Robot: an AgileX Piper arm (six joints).
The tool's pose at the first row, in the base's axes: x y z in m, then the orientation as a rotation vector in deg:
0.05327, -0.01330, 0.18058, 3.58, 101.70, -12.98
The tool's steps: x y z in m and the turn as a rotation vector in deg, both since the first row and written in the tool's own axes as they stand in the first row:
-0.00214, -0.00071, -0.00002, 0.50, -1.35, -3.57
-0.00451, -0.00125, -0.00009, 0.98, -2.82, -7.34
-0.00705, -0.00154, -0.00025, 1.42, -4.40, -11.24
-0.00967, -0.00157, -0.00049, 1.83, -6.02, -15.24
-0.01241, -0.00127, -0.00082, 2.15, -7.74, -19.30
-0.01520, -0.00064, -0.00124, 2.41, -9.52, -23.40
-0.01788, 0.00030, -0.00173, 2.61, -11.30, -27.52
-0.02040, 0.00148, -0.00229, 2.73, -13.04, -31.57
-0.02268, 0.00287, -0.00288, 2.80, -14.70, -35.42
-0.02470, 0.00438, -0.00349, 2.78, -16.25, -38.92
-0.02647, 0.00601, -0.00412, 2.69, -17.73, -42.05
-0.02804, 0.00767, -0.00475, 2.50, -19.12, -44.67
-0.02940, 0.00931, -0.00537, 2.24, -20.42, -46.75
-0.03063, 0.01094, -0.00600, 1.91, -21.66, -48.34
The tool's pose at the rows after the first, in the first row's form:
0.05360, -0.01382, 0.18275, 0.61, 100.50, -15.98
0.05395, -0.01414, 0.18513, -2.54, 99.11, -19.08
0.05430, -0.01419, 0.18767, -5.84, 97.53, -22.21
0.05463, -0.01396, 0.19027, -9.23, 95.82, -25.34
0.05496, -0.01338, 0.19297, -12.73, 93.92, -28.39
0.05526, -0.01246, 0.19569, -16.28, 91.86, -31.38
0.05553, -0.01123, 0.19828, -19.86, 89.71, -34.28
0.05573, -0.00976, 0.20071, -23.41, 87.52, -37.03
0.05588, -0.00811, 0.20288, -26.79, 85.36, -39.57
0.05598, -0.00635, 0.20478, -29.89, 83.28, -41.77
0.05603, -0.00449, 0.20644, -32.70, 81.28, -43.64
0.05604, -0.00262, 0.20789, -35.11, 79.42, -45.07
0.05601, -0.00079, 0.20914, -37.09, 77.74, -46.08
0.05594, 0.00102, 0.21027, -38.69, 76.20, -46.70

